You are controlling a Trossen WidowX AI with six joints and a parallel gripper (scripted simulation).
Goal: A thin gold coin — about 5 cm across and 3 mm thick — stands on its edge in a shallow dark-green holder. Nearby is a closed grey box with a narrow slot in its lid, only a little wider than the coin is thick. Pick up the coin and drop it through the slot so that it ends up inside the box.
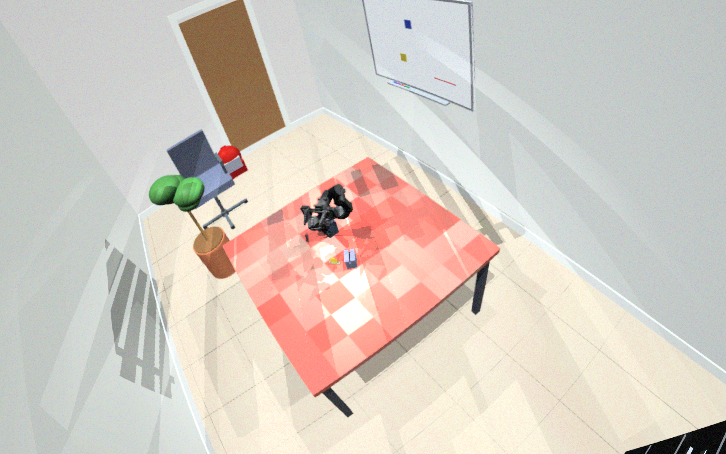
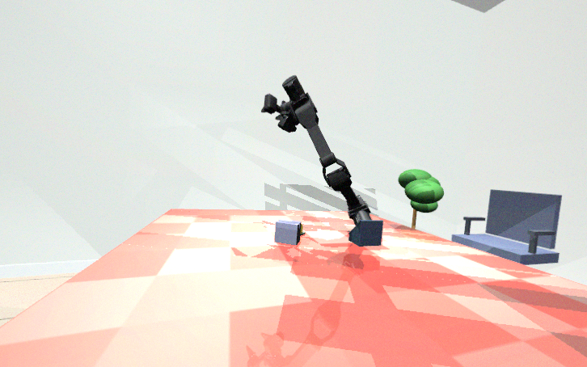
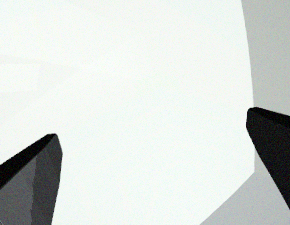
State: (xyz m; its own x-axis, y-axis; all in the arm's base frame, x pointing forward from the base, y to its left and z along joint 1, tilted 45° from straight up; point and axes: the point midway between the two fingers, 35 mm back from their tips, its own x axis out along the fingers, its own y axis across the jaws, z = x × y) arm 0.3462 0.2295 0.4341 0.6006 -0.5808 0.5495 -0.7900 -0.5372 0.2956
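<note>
Now: the gold coin 48 cm below my gripper tip, 15 cm behind it and 7 cm to the left of it.
</note>
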